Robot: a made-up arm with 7 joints.
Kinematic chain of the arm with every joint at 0, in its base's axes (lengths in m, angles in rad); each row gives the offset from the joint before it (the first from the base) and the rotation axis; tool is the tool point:
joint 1: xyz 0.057 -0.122 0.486 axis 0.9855 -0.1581 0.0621
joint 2: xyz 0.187 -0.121 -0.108 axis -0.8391 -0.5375 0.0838
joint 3: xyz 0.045 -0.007 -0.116 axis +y
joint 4: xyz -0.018 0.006 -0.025 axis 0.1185 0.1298 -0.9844
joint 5: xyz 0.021 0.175 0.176 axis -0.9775 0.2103 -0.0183
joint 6: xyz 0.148 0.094 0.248 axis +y
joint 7: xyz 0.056 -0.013 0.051 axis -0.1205 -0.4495 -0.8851
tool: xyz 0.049 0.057 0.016
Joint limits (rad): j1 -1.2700..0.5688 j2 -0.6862..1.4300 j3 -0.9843..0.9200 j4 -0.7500..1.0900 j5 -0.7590..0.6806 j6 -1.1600..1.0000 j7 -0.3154..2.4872
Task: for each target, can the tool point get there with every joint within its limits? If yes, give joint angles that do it. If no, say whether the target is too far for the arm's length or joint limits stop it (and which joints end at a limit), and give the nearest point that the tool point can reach.
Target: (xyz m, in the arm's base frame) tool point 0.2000 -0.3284 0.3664
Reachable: no: joint limits stop it (at a limit: joint 1, joint 2, joint 5, joint 6, joint 7) | nearest point 0.1654 -0.4696 0.4087 | short by 0.151 m
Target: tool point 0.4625 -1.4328 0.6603
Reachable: no: too far | nearest point 0.5642 -0.8529 0.4209 | short by 0.636 m
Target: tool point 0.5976 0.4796 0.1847
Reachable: no: joint limits stop it (at a limit: joint 2, joint 3, joint 5) | nearest point 0.5537 0.3723 0.2376 | short by 0.127 m
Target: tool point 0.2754 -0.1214 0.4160
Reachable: no: joint limits stop it (at a limit: joint 1, joint 4, joint 5, joint 6, joint 7) | nearest point 0.2599 0.0066 0.3614 | short by 0.140 m
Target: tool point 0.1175 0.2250 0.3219
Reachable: yes | joints -0.4591 0.3749 -0.3731 -0.5373 0.0488 0.2163 0.1139
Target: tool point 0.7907 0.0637 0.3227
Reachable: yes | joints -0.3974 0.6682 0.6822 0.1632 0.2118 -0.3554 0.6448
